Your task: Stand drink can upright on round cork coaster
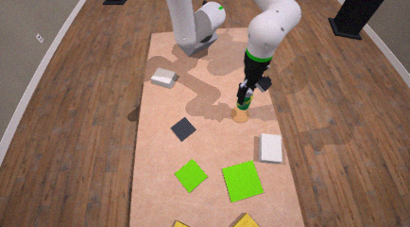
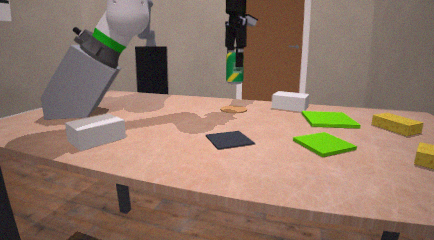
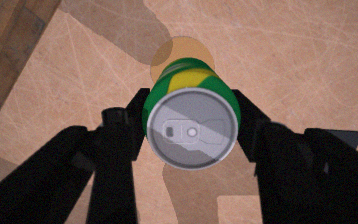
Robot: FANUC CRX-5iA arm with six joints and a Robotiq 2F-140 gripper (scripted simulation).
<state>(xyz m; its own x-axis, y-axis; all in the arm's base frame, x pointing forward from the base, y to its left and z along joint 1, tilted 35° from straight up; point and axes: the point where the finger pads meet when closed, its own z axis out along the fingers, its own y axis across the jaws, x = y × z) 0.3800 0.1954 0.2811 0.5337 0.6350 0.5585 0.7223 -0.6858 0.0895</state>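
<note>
Now: hand 3 cm above the yellow drink can. Round my hand: dark square coaster 29 cm to the right, 20 cm below, 14 cm ahead; round cork coaster 20 cm below.
</note>
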